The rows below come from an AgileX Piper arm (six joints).
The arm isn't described. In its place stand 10 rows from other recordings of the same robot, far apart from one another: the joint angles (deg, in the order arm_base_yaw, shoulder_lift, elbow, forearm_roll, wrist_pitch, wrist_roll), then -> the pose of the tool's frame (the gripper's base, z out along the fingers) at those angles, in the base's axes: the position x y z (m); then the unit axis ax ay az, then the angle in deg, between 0 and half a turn.
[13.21, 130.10, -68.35, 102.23, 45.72, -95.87] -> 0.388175 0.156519 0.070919 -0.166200 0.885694 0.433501 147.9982
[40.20, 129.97, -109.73, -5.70, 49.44, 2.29] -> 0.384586 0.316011 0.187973 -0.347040 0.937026 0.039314 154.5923
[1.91, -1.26, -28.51, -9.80, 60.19, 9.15] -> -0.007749 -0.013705 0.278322 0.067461 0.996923 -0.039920 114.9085
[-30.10, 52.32, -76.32, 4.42, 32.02, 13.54] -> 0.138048 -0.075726 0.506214 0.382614 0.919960 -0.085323 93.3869
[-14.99, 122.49, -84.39, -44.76, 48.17, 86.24] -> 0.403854 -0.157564 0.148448 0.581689 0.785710 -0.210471 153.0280
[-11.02, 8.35, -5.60, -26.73, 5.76, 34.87] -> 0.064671 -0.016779 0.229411 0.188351 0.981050 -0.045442 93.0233
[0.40, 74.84, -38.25, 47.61, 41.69, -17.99] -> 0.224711 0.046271 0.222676 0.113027 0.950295 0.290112 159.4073
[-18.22, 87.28, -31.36, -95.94, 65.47, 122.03] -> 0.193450 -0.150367 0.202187 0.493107 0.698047 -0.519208 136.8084
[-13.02, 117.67, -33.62, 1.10, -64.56, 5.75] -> 0.313980 -0.074223 0.090382 0.173491 0.983328 -0.054476 104.7158
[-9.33, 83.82, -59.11, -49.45, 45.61, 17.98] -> 0.285186 -0.096928 0.282760 -0.006369 0.937698 -0.347393 154.5497
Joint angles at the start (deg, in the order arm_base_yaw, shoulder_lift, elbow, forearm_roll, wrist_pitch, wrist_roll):
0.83 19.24 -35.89 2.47 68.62 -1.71
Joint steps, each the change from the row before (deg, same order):
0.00 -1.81 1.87 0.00 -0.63 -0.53
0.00 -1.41 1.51 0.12 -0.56 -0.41
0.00 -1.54 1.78 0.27 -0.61 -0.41
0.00 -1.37 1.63 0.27 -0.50 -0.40
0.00 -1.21 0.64 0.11 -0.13 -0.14
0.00 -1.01 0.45 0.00 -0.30 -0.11
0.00 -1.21 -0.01 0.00 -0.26 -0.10
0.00 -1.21 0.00 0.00 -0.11 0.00
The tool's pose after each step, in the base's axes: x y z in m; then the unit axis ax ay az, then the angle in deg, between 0 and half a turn. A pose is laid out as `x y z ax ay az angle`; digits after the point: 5 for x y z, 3 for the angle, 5 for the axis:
0.02987 0.00407 0.29130 -0.02670 0.99948 0.01829 136.385
0.02768 0.00420 0.28504 -0.03013 0.99938 0.01795 135.917
0.02556 0.00454 0.27747 -0.03348 0.99926 0.01901 135.537
0.02382 0.00490 0.27039 -0.03673 0.99912 0.02009 135.286
0.02140 0.00502 0.26779 -0.03804 0.99907 0.02053 134.582
0.01959 0.00498 0.26621 -0.03907 0.99904 0.02001 133.720
0.01683 0.00493 0.26695 -0.04019 0.99900 0.01941 132.239
0.01390 0.00488 0.26741 -0.04049 0.99900 0.01921 130.920

